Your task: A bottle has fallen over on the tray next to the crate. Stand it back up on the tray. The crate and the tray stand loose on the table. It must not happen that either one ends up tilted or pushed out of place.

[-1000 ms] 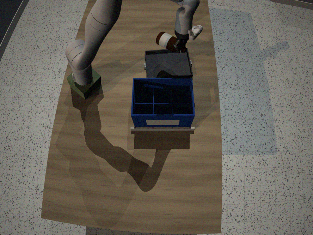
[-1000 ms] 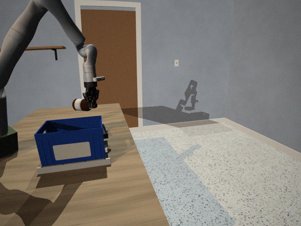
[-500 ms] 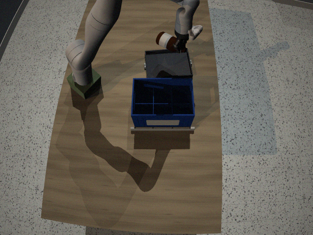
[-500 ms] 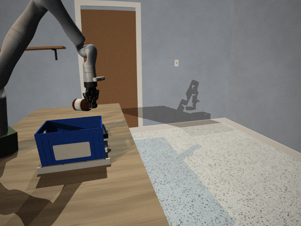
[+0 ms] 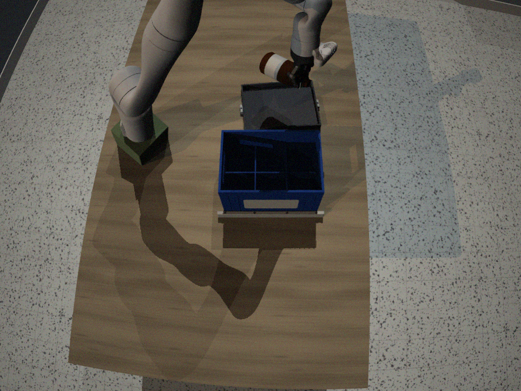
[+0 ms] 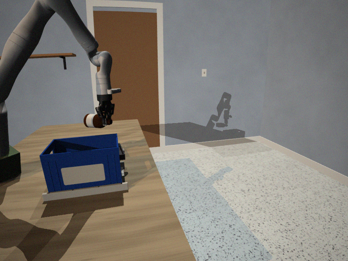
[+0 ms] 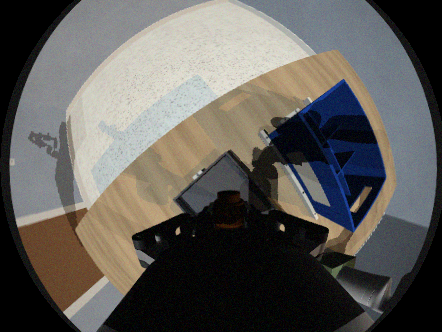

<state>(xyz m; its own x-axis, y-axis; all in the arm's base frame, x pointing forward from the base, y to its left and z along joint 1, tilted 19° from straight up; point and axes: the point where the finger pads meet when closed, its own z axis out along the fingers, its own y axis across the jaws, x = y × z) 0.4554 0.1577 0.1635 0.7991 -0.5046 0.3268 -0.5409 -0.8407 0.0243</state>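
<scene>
The brown bottle is 4 cm behind my hand and 3 cm to the left of it. The rest, counted from my hand: tray (19 cm below, 6 cm behind, 3 cm to the left); then blue crate (26 cm to the right, 12 cm below, 9 cm behind).
</scene>
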